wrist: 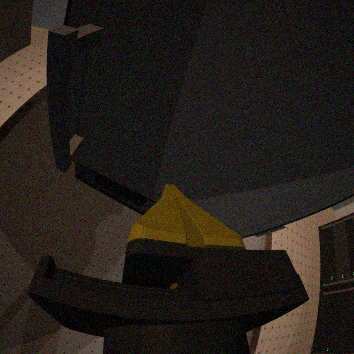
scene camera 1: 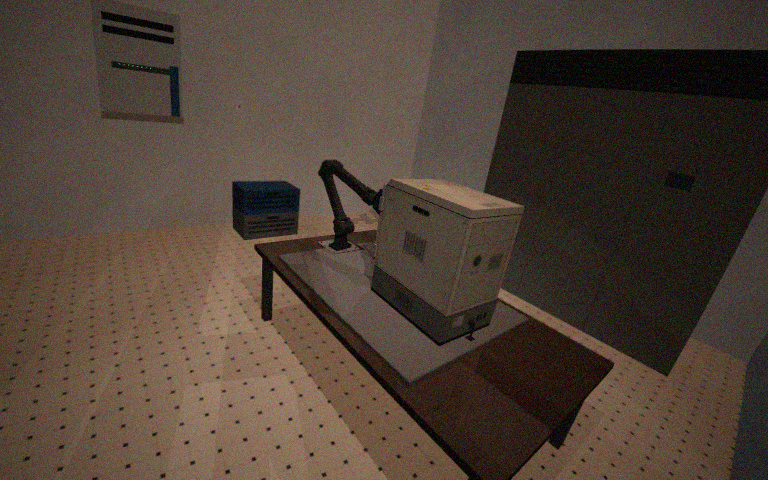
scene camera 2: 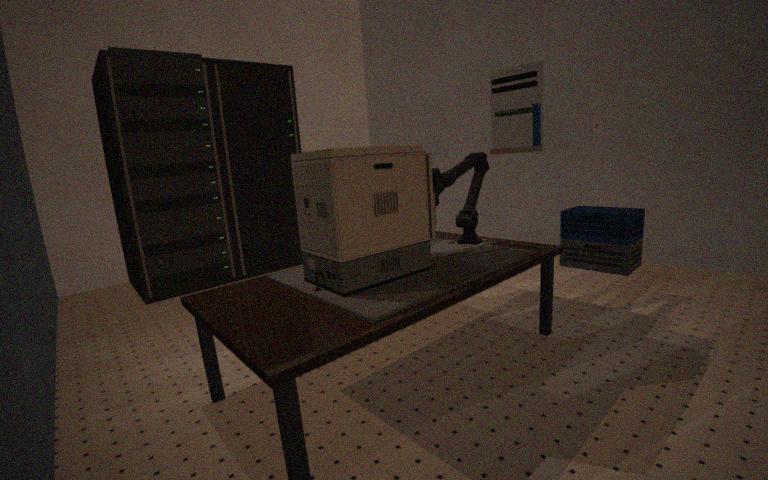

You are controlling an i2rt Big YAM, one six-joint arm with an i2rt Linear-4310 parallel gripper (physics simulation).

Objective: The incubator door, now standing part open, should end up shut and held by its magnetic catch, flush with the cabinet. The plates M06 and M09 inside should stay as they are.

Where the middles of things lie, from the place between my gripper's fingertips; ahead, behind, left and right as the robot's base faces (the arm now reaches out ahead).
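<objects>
Relative to the beige incubator (wrist: 240,112), my hand is 2 cm below it, 8 cm to the left of it and 28 cm short of it.
</objects>
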